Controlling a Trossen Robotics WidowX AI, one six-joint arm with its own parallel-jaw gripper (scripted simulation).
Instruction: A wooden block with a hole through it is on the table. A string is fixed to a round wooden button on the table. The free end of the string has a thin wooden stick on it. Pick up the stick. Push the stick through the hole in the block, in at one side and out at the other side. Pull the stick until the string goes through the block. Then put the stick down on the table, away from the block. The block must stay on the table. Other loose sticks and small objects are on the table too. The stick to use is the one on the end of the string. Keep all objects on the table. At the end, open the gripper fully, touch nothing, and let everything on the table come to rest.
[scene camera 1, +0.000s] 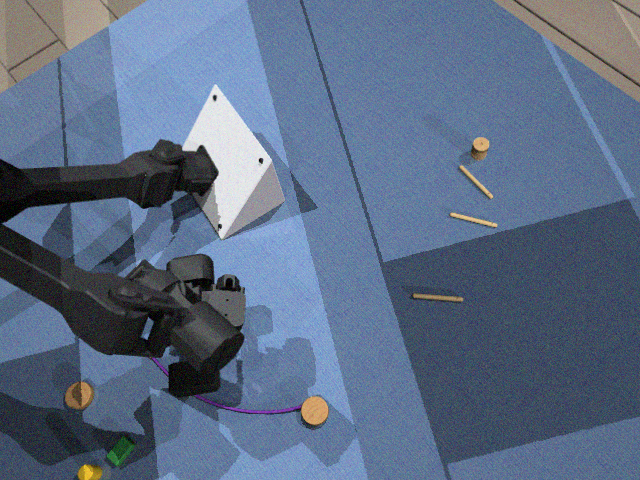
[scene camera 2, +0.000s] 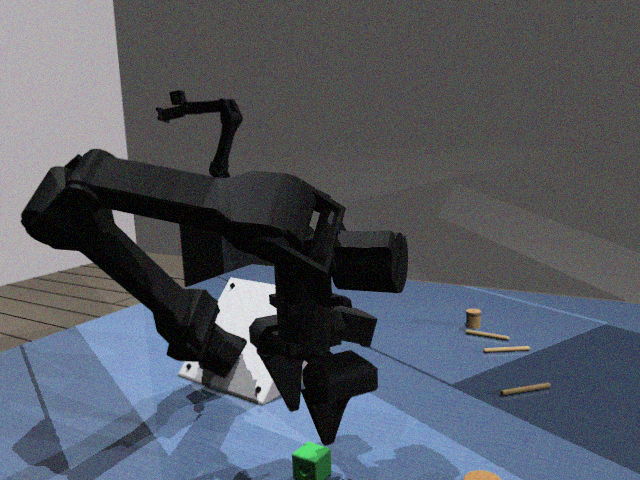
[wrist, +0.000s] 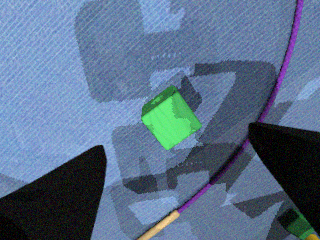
My gripper shows in scene camera 1 (209, 338), in scene camera 2 and in the wrist view. One and the same spot on my gripper: (wrist: 69, 195) is (scene camera 2: 296, 375).
